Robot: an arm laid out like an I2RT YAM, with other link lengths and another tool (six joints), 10 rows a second.
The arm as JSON. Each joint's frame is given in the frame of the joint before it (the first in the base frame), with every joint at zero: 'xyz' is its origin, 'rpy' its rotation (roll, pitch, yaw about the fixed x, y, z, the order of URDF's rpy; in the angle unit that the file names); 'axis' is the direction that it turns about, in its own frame. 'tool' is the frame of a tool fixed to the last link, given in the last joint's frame.
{
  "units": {
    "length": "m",
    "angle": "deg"
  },
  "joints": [
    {
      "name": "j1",
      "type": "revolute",
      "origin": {
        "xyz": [
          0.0,
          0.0,
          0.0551
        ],
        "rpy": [
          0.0,
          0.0,
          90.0
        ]
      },
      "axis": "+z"
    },
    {
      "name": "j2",
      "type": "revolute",
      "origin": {
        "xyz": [
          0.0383,
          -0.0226,
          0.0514
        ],
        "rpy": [
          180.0,
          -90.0,
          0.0
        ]
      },
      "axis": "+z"
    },
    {
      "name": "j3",
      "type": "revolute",
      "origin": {
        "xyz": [
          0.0,
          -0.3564,
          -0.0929
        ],
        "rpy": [
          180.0,
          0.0,
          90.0
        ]
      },
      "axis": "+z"
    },
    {
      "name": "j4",
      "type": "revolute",
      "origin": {
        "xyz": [
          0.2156,
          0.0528,
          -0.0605
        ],
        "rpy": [
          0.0,
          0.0,
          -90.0
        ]
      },
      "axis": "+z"
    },
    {
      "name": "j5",
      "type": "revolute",
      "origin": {
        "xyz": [
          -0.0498,
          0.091,
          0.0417
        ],
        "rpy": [
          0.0,
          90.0,
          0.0
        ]
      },
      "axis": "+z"
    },
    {
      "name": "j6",
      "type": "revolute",
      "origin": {
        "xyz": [
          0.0,
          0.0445,
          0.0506
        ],
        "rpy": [
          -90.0,
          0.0,
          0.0
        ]
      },
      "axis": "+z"
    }
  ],
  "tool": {
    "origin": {
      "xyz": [
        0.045,
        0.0,
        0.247
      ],
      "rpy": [
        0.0,
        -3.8,
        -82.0
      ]
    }
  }
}
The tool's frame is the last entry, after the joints.
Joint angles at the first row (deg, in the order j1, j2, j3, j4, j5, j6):
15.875 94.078 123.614 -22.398 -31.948 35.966
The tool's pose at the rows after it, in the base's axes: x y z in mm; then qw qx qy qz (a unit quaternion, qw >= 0):
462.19 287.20 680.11 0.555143 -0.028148 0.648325 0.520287
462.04 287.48 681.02 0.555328 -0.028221 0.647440 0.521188
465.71 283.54 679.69 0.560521 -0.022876 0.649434 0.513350
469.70 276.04 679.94 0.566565 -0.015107 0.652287 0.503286
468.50 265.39 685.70 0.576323 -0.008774 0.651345 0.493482
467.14 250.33 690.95 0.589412 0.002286 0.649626 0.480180
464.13 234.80 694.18 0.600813 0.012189 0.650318 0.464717
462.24 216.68 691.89 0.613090 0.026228 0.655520 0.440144
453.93 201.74 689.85 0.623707 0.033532 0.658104 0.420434
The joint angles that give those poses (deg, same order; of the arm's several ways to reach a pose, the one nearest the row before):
15.918 94.147 123.616 -22.169 -31.991 36.210
15.954 94.180 123.645 -22.006 -31.998 36.319
15.886 94.044 123.789 -22.697 -30.904 35.777
15.444 94.033 124.940 -24.405 -29.806 35.226
14.749 93.529 126.291 -26.159 -28.878 34.692
13.837 92.340 126.474 -27.342 -27.388 34.190
12.797 91.120 127.010 -29.337 -26.094 33.381
11.949 89.549 127.205 -32.194 -23.684 31.900
11.204 87.287 125.963 -33.803 -22.078 30.495

